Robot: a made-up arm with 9 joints. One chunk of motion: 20 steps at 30 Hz.
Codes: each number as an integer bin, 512 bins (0 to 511) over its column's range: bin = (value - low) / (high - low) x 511, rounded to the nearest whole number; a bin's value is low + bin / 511 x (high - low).
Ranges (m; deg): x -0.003..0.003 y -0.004..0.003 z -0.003..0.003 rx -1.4..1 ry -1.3..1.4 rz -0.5..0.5
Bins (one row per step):
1: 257 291 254 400 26 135
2: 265 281 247 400 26 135
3: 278 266 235 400 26 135
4: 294 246 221 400 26 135
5: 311 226 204 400 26 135
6: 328 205 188 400 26 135
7: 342 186 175 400 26 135
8: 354 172 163 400 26 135
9: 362 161 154 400 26 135
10: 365 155 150 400 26 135
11: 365 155 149 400 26 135
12: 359 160 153 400 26 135
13: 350 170 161 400 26 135
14: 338 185 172 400 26 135
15: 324 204 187 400 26 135
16: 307 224 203 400 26 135
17: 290 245 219 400 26 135
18: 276 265 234 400 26 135
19: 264 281 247 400 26 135
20: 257 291 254 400 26 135
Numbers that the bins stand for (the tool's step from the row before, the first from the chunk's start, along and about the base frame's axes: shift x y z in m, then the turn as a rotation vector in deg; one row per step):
1: 0.00002 -0.00001 -0.00002 0.479 -1.163 -0.236
2: 0.00011 -0.00015 -0.00010 0.479 -1.163 -0.236
3: 0.00026 -0.00036 -0.00024 0.479 -1.163 -0.236
4: 0.00045 -0.00063 -0.00041 0.479 -1.163 -0.236
5: 0.00065 -0.00090 -0.00060 0.479 -1.163 -0.236
6: 0.00085 -0.00119 -0.00079 0.479 -1.163 -0.236
7: 0.00102 -0.00145 -0.00095 0.479 -1.163 -0.236
8: 0.00116 -0.00164 -0.00109 0.479 -1.163 -0.236
9: 0.00125 -0.00179 -0.00119 0.479 -1.163 -0.236
10: 0.00129 -0.00188 -0.00124 0.479 -1.163 -0.236
11: 0.00129 -0.00188 -0.00125 0.479 -1.163 -0.236
12: 0.00122 -0.00181 -0.00120 0.479 -1.163 -0.236
13: 0.00111 -0.00167 -0.00111 0.479 -1.163 -0.236
14: 0.00097 -0.00147 -0.00098 0.479 -1.163 -0.236
15: 0.00080 -0.00121 -0.00080 0.479 -1.163 -0.236
16: 0.00060 -0.00093 -0.00062 0.479 -1.163 -0.236
17: 0.00041 -0.00064 -0.00043 0.479 -1.163 -0.236
18: 0.00024 -0.00037 -0.00025 0.479 -1.163 -0.236
19: 0.00010 -0.00015 -0.00010 0.479 -1.163 -0.236
20: 0.00002 -0.00001 -0.00002 0.479 -1.163 -0.236

